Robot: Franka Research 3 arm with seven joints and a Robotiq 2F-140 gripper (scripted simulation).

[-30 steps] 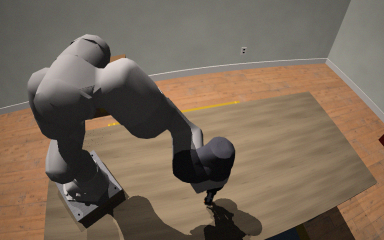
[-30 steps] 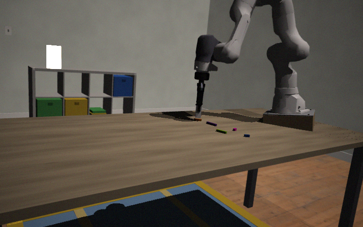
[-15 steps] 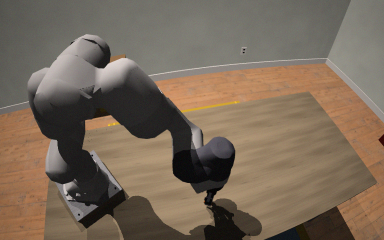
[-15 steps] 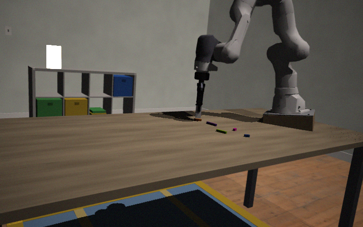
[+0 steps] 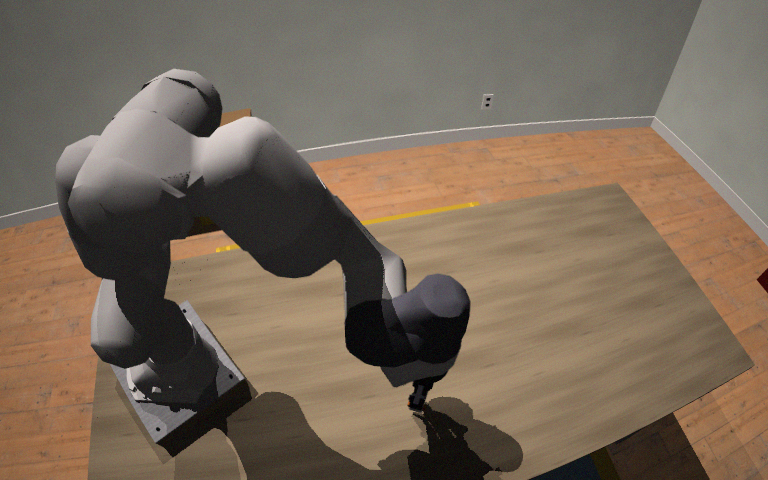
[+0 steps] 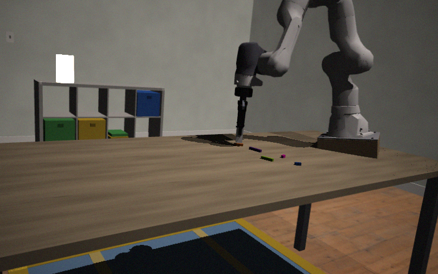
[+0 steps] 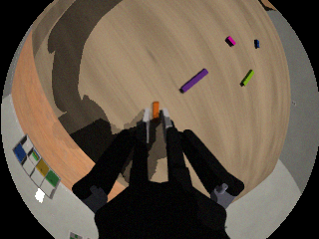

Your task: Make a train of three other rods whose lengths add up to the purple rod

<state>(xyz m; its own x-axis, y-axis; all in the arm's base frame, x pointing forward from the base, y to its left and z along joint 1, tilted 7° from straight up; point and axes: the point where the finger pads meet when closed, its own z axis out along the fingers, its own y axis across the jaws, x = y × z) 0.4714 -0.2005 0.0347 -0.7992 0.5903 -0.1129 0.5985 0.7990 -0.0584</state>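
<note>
Right now my hand is 40 mm above the orange rod. Also, from my hand: lime rod 220 mm to the left, 50 mm ahead, 40 mm below; magenta rod 220 mm to the left, 50 mm behind, 40 mm below; purple rod 90 mm to the left, 40 mm below, 10 mm behind.
</note>
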